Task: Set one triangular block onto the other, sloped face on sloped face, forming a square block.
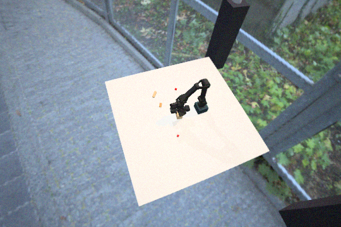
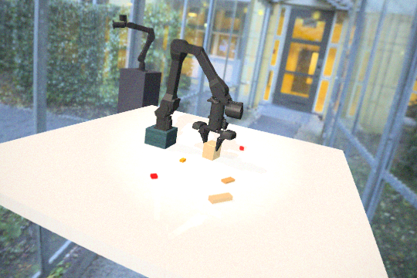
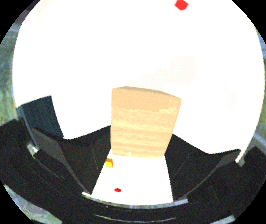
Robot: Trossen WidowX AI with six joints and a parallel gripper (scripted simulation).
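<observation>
My gripper tip is 10 mm to the left of the triangular block and 10 mm below it. From my gripper tip the other things lie so: red marker (80 mm behind, 310 mm to the right, 30 mm below); red cube (90 mm ahead, 210 mm to the left, 30 mm below); orange chip (70 mm behind, 110 mm to the right, 30 mm below).
</observation>
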